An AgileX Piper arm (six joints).
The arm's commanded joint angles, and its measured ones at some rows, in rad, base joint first. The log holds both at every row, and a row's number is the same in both.
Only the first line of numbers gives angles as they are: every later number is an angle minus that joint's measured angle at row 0.
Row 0, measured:
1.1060 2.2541 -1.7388 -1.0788 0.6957 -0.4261
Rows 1 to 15, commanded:
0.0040 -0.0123 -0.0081 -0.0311 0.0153 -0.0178
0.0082 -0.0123 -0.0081 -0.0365 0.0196 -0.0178
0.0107 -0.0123 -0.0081 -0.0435 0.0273 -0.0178
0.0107 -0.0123 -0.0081 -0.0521 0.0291 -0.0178
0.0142 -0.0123 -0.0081 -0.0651 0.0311 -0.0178
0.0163 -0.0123 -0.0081 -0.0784 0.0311 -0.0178
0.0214 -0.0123 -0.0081 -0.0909 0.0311 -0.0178
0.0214 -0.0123 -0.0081 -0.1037 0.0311 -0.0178
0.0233 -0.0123 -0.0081 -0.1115 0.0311 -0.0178
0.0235 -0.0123 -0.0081 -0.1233 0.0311 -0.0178
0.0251 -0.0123 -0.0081 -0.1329 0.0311 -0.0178
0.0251 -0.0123 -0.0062 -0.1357 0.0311 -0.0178
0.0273 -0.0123 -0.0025 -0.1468 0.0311 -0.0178
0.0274 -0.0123 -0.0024 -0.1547 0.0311 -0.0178
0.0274 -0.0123 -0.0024 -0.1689 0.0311 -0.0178
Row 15, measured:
0.0216 0.0000 -0.0007 -0.1121 0.0260 -0.0132
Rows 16 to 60, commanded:
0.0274 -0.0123 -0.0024 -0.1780 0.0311 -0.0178
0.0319 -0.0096 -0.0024 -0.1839 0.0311 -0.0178
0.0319 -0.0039 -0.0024 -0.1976 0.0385 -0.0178
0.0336 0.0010 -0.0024 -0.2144 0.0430 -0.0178
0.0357 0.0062 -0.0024 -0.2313 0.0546 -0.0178
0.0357 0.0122 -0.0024 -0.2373 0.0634 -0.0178
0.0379 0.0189 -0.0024 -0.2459 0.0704 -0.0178
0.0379 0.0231 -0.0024 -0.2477 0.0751 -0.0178
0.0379 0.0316 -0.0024 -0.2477 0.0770 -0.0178
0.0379 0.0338 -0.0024 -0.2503 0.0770 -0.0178
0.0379 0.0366 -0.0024 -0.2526 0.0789 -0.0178
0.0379 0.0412 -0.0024 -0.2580 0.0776 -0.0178
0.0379 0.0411 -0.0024 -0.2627 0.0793 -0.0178
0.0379 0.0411 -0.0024 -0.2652 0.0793 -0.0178
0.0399 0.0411 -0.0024 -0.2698 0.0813 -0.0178
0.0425 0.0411 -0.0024 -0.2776 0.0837 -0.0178
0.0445 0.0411 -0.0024 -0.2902 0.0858 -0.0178
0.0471 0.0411 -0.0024 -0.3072 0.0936 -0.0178
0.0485 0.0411 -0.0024 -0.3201 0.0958 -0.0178
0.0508 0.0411 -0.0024 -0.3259 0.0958 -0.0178
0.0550 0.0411 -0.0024 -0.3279 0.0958 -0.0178
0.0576 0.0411 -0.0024 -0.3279 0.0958 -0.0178
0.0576 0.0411 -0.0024 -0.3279 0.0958 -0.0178
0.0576 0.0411 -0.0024 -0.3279 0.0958 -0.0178
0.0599 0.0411 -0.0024 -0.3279 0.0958 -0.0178
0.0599 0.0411 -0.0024 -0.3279 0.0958 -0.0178
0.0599 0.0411 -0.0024 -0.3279 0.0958 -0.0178
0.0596 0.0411 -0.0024 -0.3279 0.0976 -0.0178
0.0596 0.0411 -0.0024 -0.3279 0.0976 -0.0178
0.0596 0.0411 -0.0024 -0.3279 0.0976 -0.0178
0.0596 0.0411 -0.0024 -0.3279 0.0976 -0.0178
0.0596 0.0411 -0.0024 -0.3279 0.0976 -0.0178
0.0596 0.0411 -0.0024 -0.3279 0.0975 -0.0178
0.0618 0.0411 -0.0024 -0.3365 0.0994 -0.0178
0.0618 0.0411 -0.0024 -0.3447 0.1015 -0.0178
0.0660 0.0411 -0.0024 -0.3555 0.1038 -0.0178
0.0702 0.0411 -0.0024 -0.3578 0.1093 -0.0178
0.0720 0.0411 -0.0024 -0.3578 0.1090 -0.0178
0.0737 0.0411 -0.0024 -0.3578 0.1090 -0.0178
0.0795 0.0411 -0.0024 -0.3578 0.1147 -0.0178
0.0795 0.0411 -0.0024 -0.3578 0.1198 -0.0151
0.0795 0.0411 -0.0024 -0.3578 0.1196 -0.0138
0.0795 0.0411 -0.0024 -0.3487 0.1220 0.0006
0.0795 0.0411 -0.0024 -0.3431 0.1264 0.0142
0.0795 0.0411 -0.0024 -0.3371 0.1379 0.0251
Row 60, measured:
0.0766 0.0490 -0.0007 -0.3322 0.1056 -0.0078
